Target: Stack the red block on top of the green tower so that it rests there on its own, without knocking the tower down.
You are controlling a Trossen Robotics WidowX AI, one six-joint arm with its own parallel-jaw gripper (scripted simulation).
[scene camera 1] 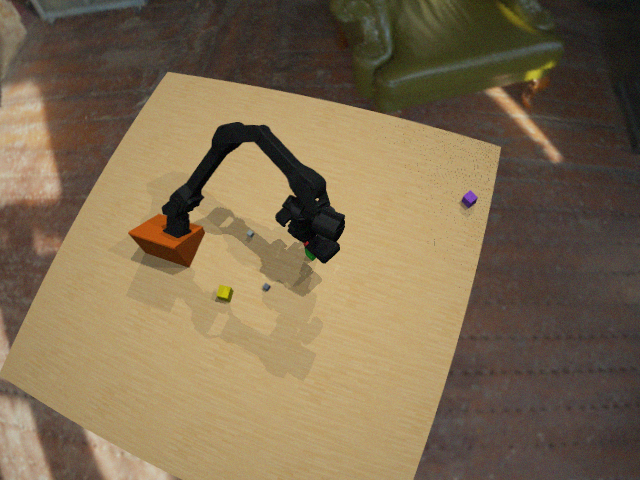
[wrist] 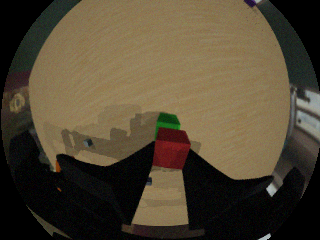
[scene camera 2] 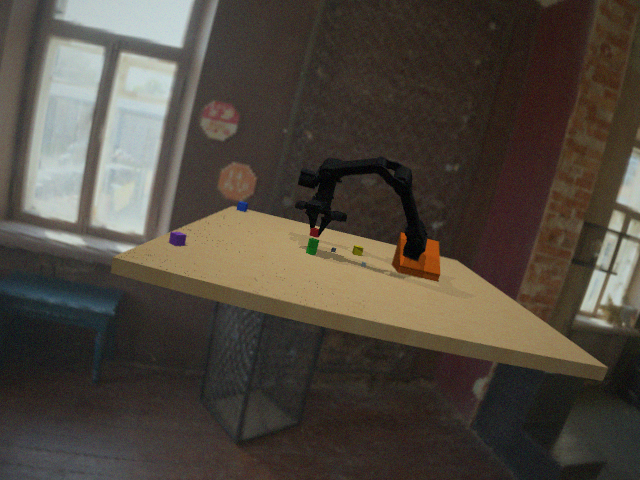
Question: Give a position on a red block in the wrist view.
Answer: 172, 146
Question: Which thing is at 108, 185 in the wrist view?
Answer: My gripper.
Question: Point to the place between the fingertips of my gripper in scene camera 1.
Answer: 310, 245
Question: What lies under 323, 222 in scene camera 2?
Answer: My gripper.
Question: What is my gripper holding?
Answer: A red block.
